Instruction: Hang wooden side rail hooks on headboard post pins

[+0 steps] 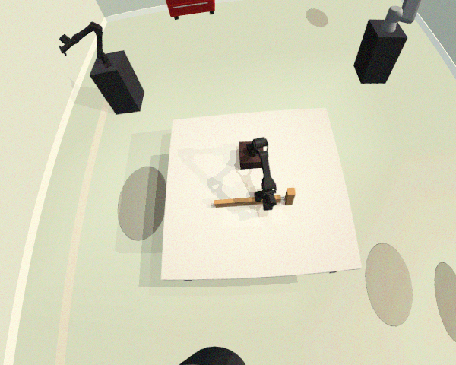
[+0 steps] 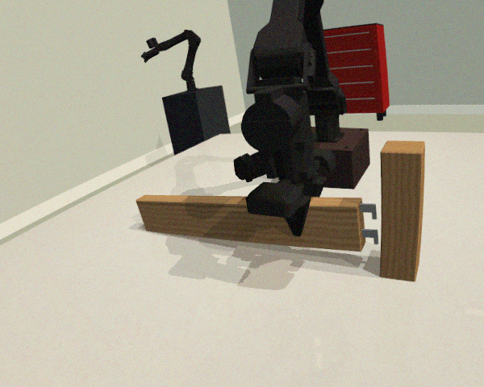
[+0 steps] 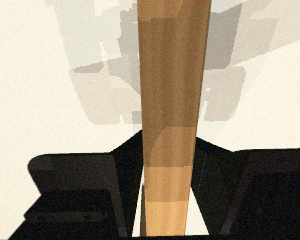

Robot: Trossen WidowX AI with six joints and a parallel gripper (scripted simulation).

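The headboard post lies 150 mm to the left of my gripper tip and 40 mm above it.
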